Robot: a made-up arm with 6 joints.
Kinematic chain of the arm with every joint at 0, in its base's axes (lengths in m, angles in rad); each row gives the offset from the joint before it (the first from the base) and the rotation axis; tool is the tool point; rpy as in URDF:
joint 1: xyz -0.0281 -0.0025 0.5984 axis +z
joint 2: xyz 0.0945 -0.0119 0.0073 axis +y
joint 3: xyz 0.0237 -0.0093 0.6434 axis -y
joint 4: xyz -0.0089 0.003 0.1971 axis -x
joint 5: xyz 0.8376 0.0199 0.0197 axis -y
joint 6: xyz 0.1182 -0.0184 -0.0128 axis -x
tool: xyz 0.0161 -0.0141 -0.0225 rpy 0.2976 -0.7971 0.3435
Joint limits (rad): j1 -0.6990..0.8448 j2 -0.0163..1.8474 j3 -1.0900..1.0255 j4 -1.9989..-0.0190 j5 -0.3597..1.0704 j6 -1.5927..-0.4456
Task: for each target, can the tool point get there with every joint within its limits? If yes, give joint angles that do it. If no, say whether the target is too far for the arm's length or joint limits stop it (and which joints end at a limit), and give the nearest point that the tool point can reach.
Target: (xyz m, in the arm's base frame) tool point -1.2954 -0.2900 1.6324
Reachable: no: joint limits stop it (at a limit: joint 1, joint 2, joint 3, joint 5, joint 6) | nearest point 0.1504 -0.3090 2.1786 | short by 1.546 m
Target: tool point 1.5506 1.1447 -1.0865
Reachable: no: too far | nearest point 1.0599 0.7881 -0.3585 | short by 0.948 m
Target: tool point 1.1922 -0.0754 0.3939
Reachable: yes | joints 0.0236 0.6973 -0.3290 -1.2088 0.8215 -0.7240
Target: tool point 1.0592 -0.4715 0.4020
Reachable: yes | joints -0.3550 0.6264 -0.4261 -0.7546 0.6322 -0.6335
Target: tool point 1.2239 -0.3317 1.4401
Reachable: yes | joints -0.1646 0.3814 0.4166 -1.5449 0.8966 -1.0205
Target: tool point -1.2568 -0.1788 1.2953
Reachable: no: joint limits stop it (at a limit: joint 2, joint 3, joint 4, joint 5, joint 6) | nearest point -0.2386 -0.0327 0.0757 | short by 1.595 m
